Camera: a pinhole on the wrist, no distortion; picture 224 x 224 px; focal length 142.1 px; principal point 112.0 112.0 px. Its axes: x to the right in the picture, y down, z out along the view. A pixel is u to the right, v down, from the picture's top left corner.
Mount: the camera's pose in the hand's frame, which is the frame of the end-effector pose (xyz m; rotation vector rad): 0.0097 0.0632 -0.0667 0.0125 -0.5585 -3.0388
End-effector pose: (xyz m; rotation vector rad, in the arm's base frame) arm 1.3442 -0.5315 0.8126 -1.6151 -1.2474 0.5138
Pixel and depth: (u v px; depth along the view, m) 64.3 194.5 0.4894
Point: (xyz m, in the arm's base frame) 1.0132 -0.1537 0.6648
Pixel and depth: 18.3 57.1 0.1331
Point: 1.4258 -0.4277 0.6738
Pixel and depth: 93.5 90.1 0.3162
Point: 1.2991 -0.3947 0.5377
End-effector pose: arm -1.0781 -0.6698 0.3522 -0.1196 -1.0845 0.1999
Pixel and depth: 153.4 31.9 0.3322
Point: -1.3174 -0.3501 0.2780
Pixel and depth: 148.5 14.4 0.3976
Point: -1.3600 -0.2520 0.2629
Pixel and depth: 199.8 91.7 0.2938
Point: -1.3504 -0.5170 0.2489
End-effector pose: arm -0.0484 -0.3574 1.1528 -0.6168 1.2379 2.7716
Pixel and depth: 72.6 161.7 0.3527
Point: -0.2665 -0.2017 1.3525
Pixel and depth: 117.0 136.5 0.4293
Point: -0.1911 -0.1943 1.4762
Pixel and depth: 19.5 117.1 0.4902
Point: -0.5251 -0.2698 1.4396
